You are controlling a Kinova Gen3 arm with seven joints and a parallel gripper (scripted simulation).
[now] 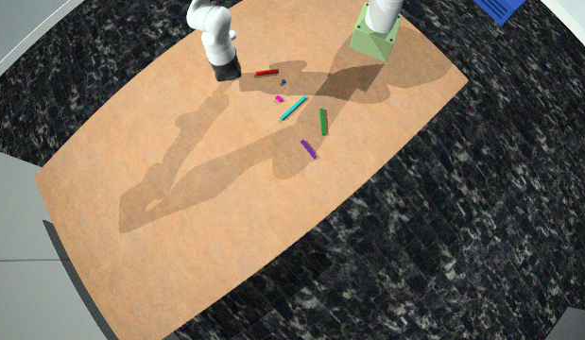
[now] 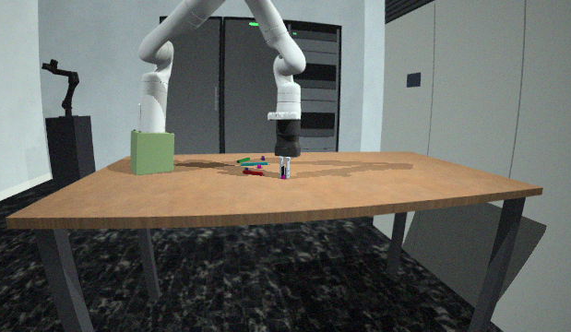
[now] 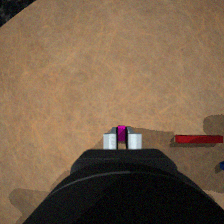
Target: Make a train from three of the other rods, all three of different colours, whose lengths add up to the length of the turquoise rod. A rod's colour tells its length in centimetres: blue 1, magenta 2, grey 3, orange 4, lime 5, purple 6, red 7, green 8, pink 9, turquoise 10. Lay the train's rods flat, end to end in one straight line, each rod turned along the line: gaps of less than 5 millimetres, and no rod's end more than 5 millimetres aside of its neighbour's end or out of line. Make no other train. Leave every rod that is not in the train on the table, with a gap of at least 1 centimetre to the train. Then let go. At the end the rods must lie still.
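The blue rod is 110 mm behind my hand, 120 mm to the left of it and 20 mm below it. Also, from my hand: turquoise rod 80 mm behind, 210 mm to the left, 20 mm below; red rod 100 mm behind, 60 mm to the left, 20 mm below; green rod 120 mm behind, 290 mm to the left, 20 mm below.
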